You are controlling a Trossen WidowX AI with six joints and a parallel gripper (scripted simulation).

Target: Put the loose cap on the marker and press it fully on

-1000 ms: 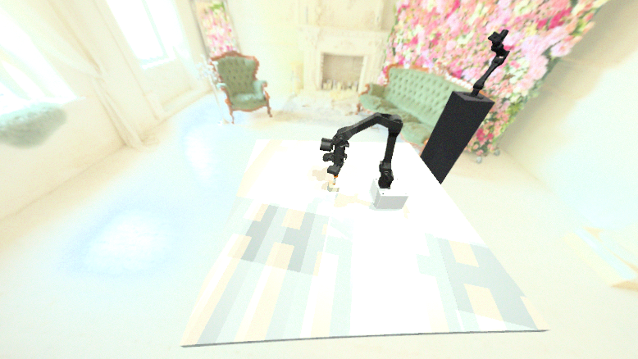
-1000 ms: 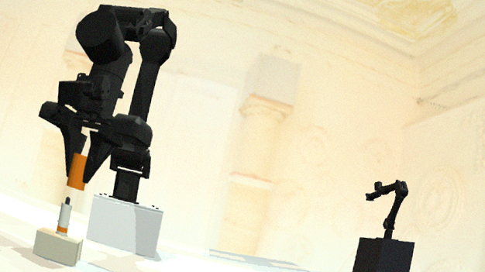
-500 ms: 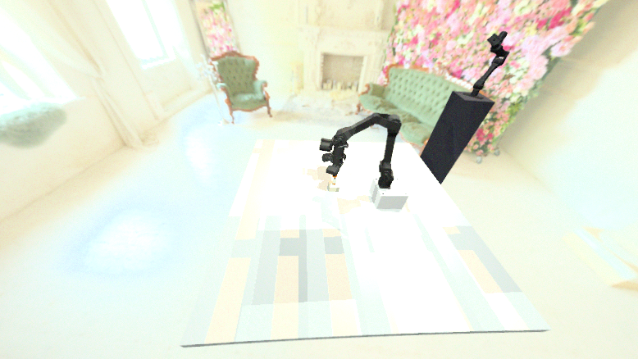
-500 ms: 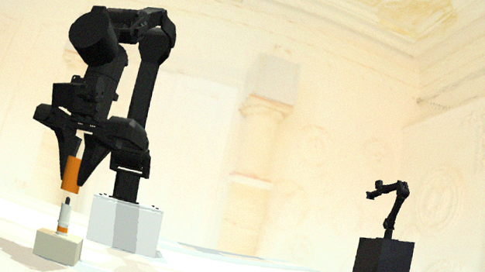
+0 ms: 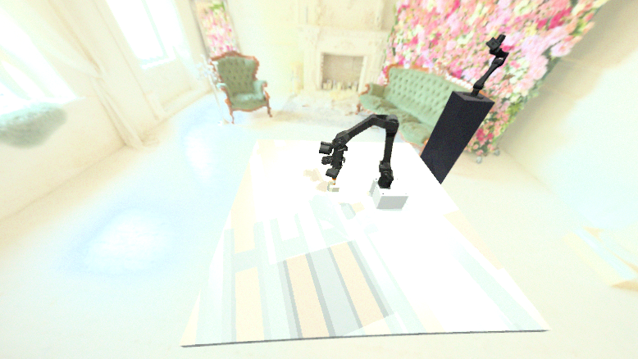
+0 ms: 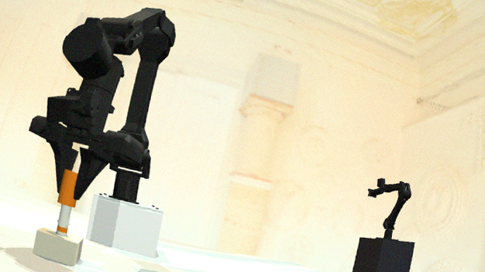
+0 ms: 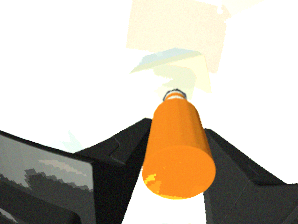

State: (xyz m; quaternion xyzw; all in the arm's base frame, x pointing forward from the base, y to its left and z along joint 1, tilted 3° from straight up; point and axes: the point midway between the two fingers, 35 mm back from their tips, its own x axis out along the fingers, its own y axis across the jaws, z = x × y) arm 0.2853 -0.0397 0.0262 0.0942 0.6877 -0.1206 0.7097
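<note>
Now: gripper tip 1 cm below the orange cap. Also, from my gripper tip: beige holder block 7 cm below.
</note>
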